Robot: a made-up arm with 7 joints. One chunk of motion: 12 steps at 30 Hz.
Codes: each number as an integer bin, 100 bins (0 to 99) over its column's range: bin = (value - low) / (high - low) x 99, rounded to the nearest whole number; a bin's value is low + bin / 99 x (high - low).
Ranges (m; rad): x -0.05..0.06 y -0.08..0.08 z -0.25..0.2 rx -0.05..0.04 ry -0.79..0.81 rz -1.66..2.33
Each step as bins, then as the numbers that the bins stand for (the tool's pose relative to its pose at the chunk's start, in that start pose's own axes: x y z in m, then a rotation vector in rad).
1 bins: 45 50 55 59 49 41
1 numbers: 0.0000 0.0008 0.0000 0.0036 0.0019 -0.0076
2 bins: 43 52 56 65 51 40
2 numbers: -0.0022 0.0040 0.0045 0.0091 0.0342 -0.0479
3 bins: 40 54 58 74 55 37
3 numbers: -0.0056 0.0073 0.0136 0.0173 0.0989 -0.1688
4 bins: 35 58 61 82 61 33
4 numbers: -0.0111 0.0137 0.0273 0.0245 0.1959 -0.3300
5 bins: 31 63 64 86 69 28
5 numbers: -0.0156 0.0218 0.0409 0.0282 0.3252 -0.5315
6 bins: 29 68 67 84 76 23
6 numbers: -0.0178 0.0299 0.0545 0.0264 0.4383 -0.7330
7 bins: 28 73 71 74 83 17
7 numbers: -0.0189 0.0380 0.0727 0.0173 0.5514 -0.9748
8 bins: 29 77 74 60 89 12
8 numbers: -0.0178 0.0444 0.0864 0.0045 0.6484 -1.1764
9 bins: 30 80 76 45 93 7
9 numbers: -0.0167 0.0493 0.0955 -0.0091 0.7130 -1.3779
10 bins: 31 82 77 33 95 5
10 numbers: -0.0156 0.0525 0.1000 -0.0200 0.7454 -1.4585
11 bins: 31 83 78 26 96 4
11 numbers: -0.0156 0.0541 0.1045 -0.0264 0.7615 -1.4988
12 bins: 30 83 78 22 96 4
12 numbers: -0.0167 0.0541 0.1045 -0.0300 0.7615 -1.4988
